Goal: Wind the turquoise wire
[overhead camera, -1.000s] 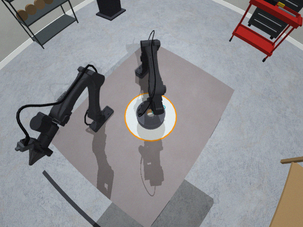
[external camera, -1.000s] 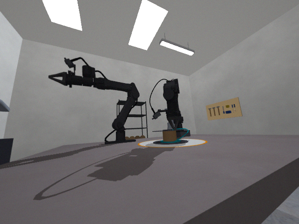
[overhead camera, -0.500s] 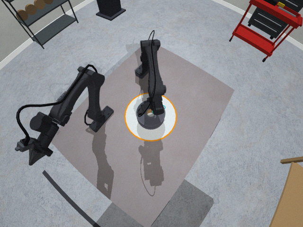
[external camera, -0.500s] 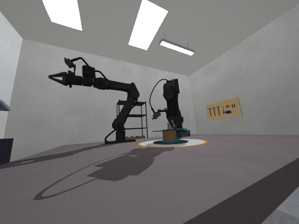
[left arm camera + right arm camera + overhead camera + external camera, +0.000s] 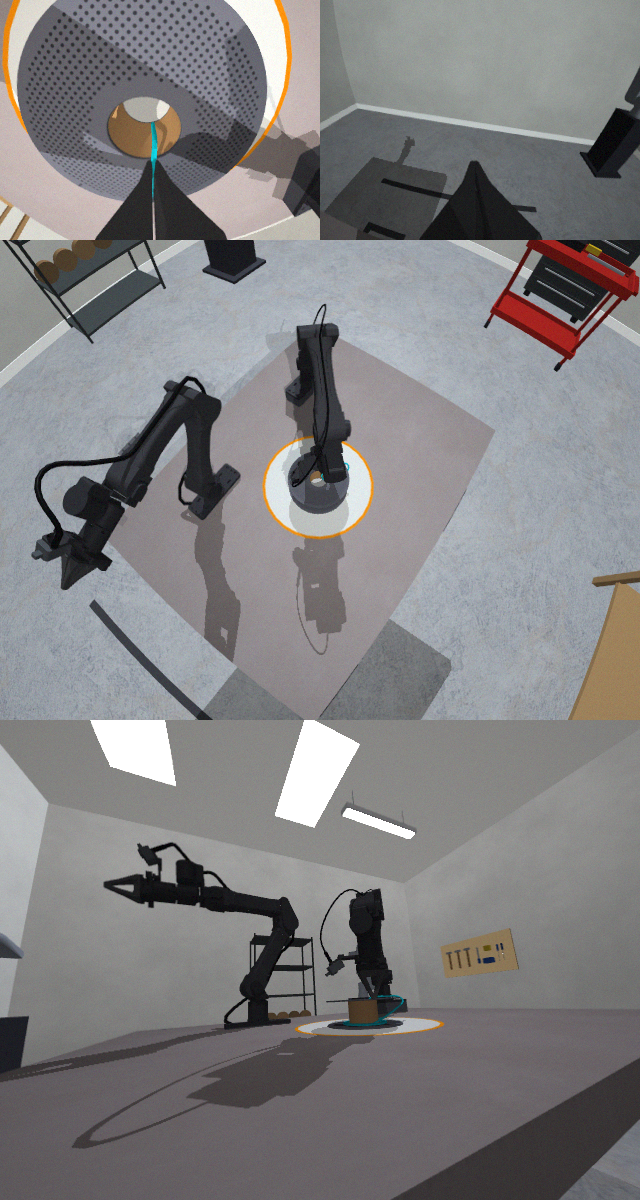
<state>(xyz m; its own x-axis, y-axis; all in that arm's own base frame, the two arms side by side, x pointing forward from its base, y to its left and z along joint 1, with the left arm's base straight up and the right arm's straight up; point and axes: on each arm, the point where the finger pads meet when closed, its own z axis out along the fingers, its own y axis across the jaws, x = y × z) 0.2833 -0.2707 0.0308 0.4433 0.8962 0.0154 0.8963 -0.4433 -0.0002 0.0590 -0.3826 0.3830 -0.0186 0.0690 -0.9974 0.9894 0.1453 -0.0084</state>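
Now: the reel 10 mm behind my left hand, 30 mm to the right of it and 40 mm below it. From my left hand the other things lie so: orange painted ring: 10 mm behind, 30 mm to the right, 70 mm below.
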